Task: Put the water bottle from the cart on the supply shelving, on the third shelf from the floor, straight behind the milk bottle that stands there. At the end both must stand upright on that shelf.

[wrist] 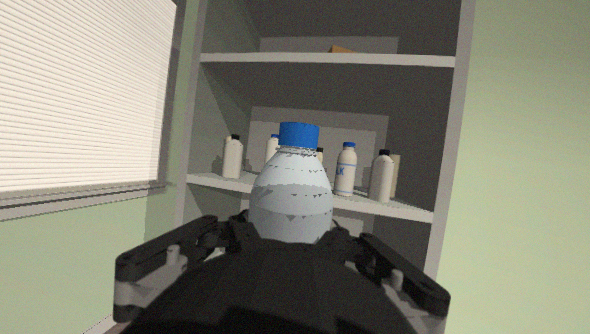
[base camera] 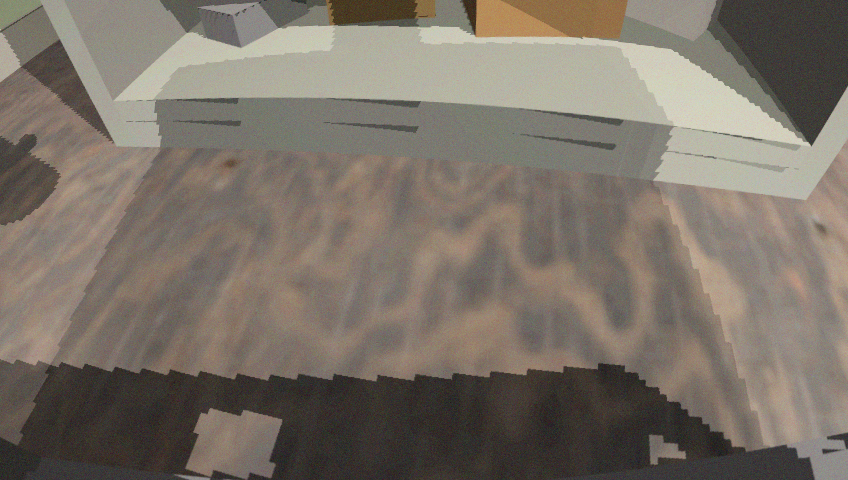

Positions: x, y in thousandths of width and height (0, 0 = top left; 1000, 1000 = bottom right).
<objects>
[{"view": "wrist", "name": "my gripper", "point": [491, 654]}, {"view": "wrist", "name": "water bottle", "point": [494, 600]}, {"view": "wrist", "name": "grey supply shelving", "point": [686, 271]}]
</objects>
